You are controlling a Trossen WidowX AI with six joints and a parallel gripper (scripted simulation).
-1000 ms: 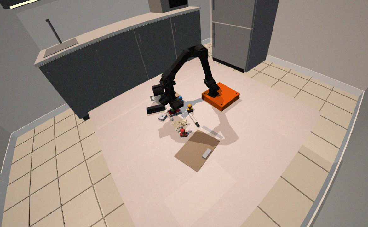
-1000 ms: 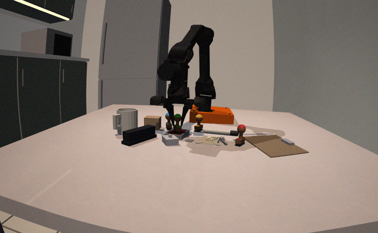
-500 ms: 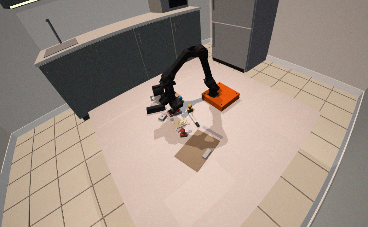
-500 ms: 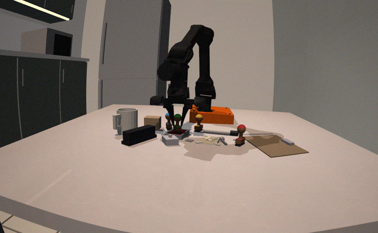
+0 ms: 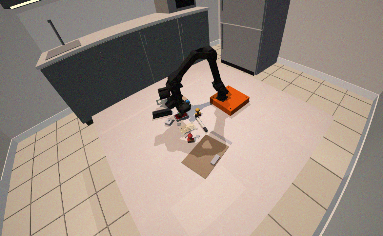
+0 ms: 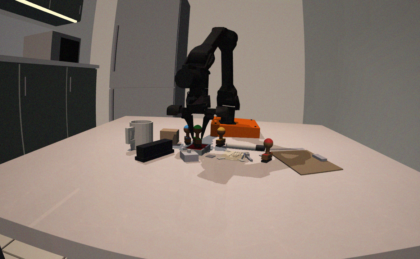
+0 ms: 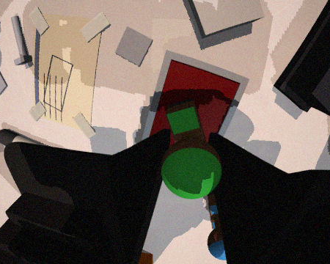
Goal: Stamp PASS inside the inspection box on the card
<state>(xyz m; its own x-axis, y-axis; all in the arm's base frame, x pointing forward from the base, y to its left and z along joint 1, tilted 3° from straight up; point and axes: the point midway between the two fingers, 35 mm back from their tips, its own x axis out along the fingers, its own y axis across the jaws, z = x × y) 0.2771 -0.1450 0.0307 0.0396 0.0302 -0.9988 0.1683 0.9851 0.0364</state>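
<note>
My gripper tip is 4 cm above the red ink pad. Also, from my gripper tip: green-knobbed stamp: right at my gripper tip; small grey block: 9 cm ahead, 3 cm to the right, 2 cm below; blue-knobbed stamp: 10 cm behind, 3 cm to the right, 2 cm below.
</note>
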